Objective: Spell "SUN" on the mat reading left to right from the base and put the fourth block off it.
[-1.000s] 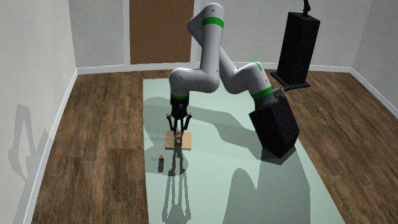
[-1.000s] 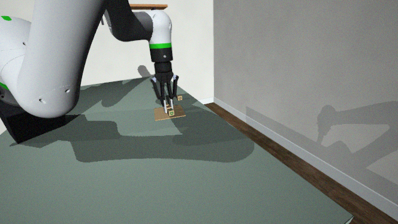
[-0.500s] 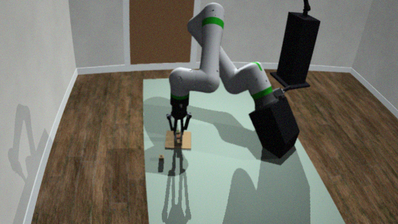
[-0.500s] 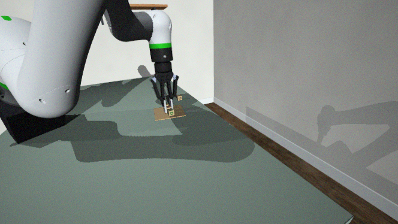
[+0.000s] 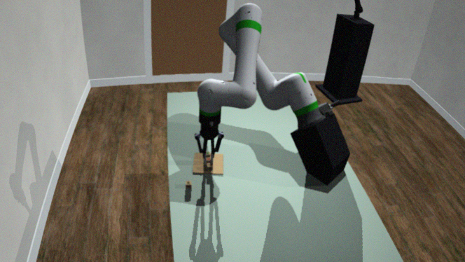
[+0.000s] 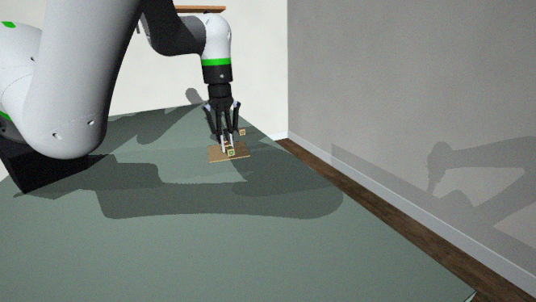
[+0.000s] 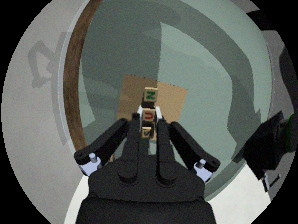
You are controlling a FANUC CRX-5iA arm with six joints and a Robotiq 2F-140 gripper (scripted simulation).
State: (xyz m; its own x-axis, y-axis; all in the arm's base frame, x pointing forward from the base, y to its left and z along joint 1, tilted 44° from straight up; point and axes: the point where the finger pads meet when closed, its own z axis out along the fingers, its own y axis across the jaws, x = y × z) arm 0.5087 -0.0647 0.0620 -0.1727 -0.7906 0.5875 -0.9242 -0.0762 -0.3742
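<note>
My gripper is now 40 mm above the tan mat.
</note>
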